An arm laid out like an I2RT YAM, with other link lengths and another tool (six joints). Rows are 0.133 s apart.
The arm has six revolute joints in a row. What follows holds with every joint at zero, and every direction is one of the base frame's. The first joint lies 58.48 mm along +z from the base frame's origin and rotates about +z. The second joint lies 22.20 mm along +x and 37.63 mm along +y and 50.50 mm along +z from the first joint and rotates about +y. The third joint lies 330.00 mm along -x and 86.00 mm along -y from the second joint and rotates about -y. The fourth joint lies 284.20 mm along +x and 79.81 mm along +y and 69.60 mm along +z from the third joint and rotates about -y. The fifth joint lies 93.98 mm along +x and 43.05 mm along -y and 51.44 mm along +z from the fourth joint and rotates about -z. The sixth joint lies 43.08 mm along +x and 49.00 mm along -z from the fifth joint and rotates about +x. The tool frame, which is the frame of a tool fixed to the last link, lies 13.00 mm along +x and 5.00 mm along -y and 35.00 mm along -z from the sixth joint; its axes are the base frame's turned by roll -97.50, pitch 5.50 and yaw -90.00 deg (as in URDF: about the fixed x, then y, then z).
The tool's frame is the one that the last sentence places.
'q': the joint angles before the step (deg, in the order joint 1, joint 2, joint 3, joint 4, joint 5, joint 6). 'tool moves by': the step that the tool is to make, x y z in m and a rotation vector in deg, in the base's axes. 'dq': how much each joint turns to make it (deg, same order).
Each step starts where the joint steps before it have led.
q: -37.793, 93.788, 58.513, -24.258, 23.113, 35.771
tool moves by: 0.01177, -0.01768, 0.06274, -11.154, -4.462, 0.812
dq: 0.000, -3.783, 5.811, 2.802, 4.389, -4.729
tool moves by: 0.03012, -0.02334, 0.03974, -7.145, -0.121, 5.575
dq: 0.612, 3.152, 8.521, 2.994, 0.180, -8.437
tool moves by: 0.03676, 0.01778, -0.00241, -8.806, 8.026, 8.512
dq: 6.131, 2.552, 0.207, 7.015, 5.088, -12.624
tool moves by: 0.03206, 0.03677, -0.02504, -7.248, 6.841, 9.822
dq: 7.133, 1.930, -4.839, 10.543, 2.826, -11.542
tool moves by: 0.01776, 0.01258, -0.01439, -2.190, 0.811, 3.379
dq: 2.556, 2.197, -1.240, 5.290, 0.428, -3.005
